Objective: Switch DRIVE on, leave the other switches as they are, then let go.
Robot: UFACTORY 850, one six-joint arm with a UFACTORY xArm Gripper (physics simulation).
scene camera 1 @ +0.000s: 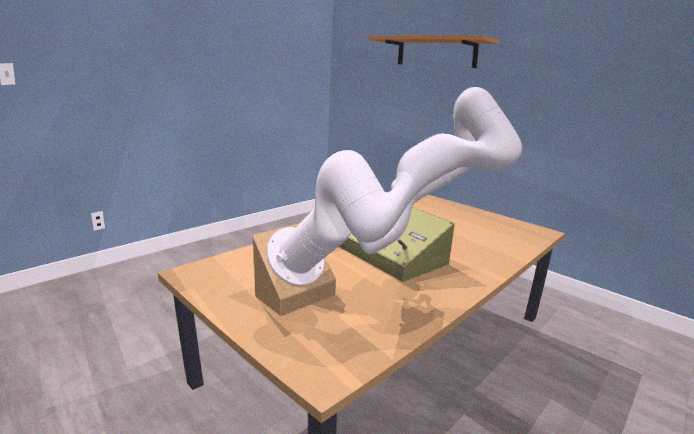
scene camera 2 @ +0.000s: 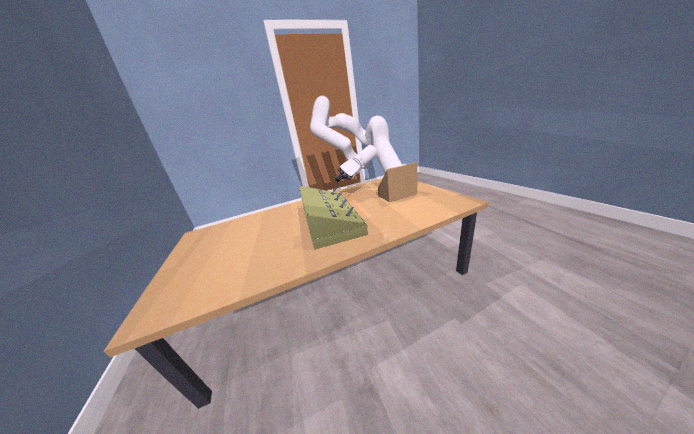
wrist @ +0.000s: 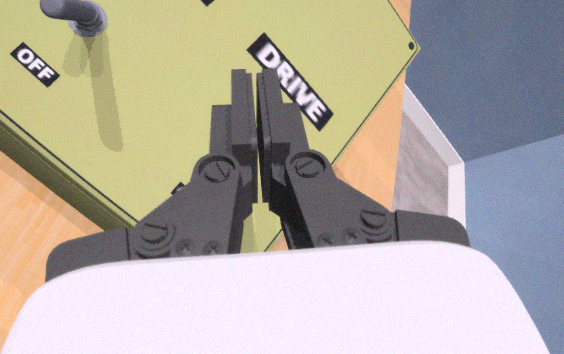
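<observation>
The green sloped switch box [scene camera 1: 432, 225] [scene camera 2: 335, 230] [wrist: 165, 100] stands on the table. The DRIVE label [wrist: 290, 82] is partly behind my fingertips in the wrist view. My gripper [scene camera 2: 337, 179] [wrist: 253, 101] is shut and empty, over the DRIVE end of the panel; the arm hides it in scene camera 1. The DRIVE lever [scene camera 1: 402, 245] [scene camera 2: 334, 190] shows small in the scene views and is hidden behind the gripper in the wrist view. I cannot tell for sure which way it leans. A neighbouring lever [wrist: 65, 11] stands left of the fingers, near an OFF label [wrist: 35, 65].
More levers [scene camera 2: 342, 203] [scene camera 2: 350, 210] stand in a row along the panel. The arm's wooden base block [scene camera 1: 307, 296] [scene camera 2: 401, 182] is on the table [scene camera 1: 358, 353] [scene camera 2: 220, 266]. A shelf [scene camera 1: 432, 38] hangs on the wall beyond.
</observation>
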